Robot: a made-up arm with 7 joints.
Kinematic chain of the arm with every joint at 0, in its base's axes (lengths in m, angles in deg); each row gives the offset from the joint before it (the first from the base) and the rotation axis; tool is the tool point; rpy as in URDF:
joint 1: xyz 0 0 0.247 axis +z
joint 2: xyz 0 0 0 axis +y
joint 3: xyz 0 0 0.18 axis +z
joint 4: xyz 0.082 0 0 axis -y
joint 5: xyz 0.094 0 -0.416 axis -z
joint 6: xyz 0 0 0 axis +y
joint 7: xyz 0.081 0 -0.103 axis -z
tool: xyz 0 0 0 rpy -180 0 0
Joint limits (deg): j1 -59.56..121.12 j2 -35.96..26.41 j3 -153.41..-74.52 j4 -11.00..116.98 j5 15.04..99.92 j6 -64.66..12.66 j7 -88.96..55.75
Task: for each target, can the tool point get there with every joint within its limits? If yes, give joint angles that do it. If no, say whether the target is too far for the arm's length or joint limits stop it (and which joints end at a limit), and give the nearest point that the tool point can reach.
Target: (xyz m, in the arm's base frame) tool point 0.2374 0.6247 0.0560
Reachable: no: joint limits stop it (at a limit: joint 1, joint 2, joint 3, joint 5, joint 6) | nearest point 0.2479 0.4148 0.1094 | short by 0.217 m
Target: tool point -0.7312 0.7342 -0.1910
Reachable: no: too far | nearest point -0.5040 0.3960 0.0737 | short by 0.486 m
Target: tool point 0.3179 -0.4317 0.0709
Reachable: yes | joints 65.22 -21.80 -116.57 45.36 44.93 -4.98 -27.53
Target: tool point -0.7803 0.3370 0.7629
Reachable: no: too far | nearest point -0.5814 0.2511 0.6314 | short by 0.253 m
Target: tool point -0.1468 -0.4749 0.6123
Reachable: yes | joints 23.29 1.79 -120.56 88.78 46.65 -54.62 -4.67
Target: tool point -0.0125 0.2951 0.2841
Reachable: no: joint limits stop it (at a limit: joint 1, joint 2, joint 3, joint 5, joint 6) | nearest point -0.1280 0.2668 0.1739 | short by 0.162 m
